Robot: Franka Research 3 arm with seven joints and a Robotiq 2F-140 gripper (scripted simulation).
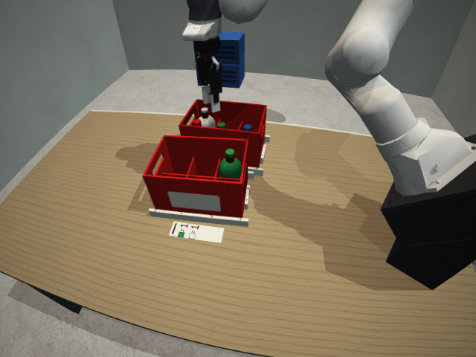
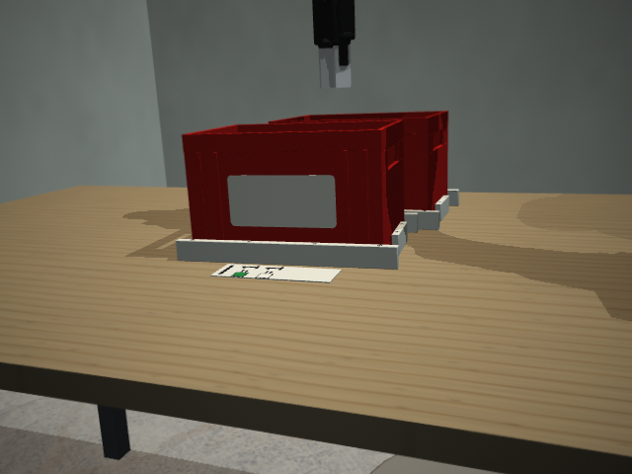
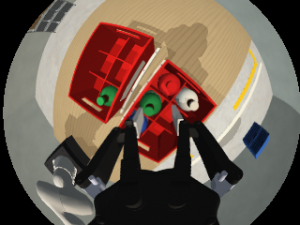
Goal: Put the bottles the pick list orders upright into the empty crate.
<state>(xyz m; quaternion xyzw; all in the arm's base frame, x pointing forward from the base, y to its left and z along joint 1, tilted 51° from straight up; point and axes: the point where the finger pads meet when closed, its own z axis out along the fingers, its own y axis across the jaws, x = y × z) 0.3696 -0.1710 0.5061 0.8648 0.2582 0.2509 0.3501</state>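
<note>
Now: the white-label bottle 20 mm ahead of my hand, 100 mm to the right of it and 170 mm below it. The rest, counted from my hand: blue-capped bottle: 110 mm behind, 50 mm to the left, 170 mm below; pick list: 100 mm ahead, 310 mm to the left, 250 mm below; red-capped bottle: 50 mm ahead, 20 mm to the right, 170 mm below.
</note>
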